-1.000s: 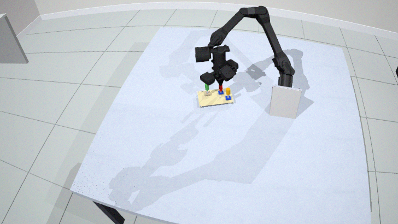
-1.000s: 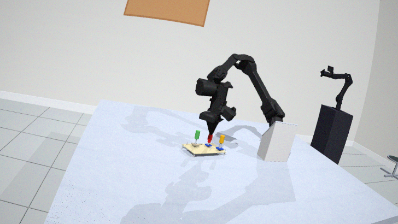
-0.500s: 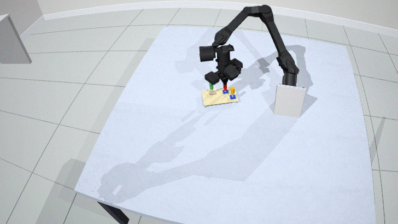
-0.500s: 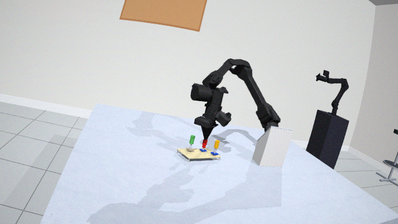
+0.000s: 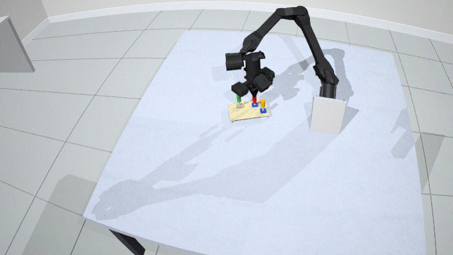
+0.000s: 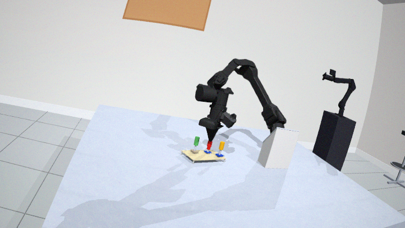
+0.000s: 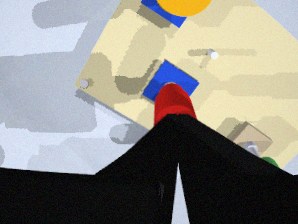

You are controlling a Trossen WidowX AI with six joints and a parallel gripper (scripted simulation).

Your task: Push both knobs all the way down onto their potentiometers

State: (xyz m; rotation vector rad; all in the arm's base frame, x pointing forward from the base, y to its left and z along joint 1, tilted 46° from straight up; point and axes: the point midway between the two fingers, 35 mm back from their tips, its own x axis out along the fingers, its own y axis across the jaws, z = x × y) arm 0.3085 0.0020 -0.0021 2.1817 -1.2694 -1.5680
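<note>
Now: gripper tip 20 mm above the red knob. Also, from my gripper tip: green knob (60 mm ahead, 20 mm to the left).
</note>
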